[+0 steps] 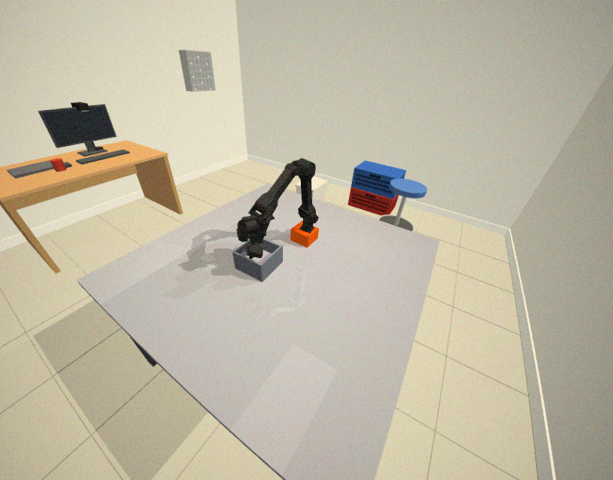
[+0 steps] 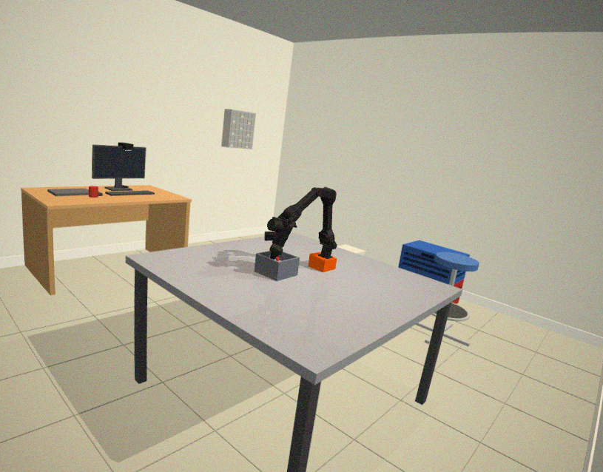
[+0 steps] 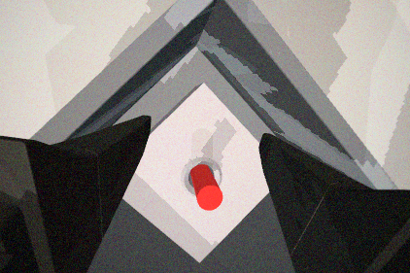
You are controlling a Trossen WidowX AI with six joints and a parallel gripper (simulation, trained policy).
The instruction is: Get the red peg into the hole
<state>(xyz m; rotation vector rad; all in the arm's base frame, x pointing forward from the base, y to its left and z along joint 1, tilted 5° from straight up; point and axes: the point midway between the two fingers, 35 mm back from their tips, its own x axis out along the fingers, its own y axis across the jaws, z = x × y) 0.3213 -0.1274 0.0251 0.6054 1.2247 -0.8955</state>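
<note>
My gripper tip is now 30 mm to the right of the red peg, 30 mm above it and 20 mm past it. Round my gripper tip: plate: 30 mm to the left, 30 mm below, 20 mm behind; grey box: 50 mm below, 30 mm to the left, 20 mm behind.
</note>
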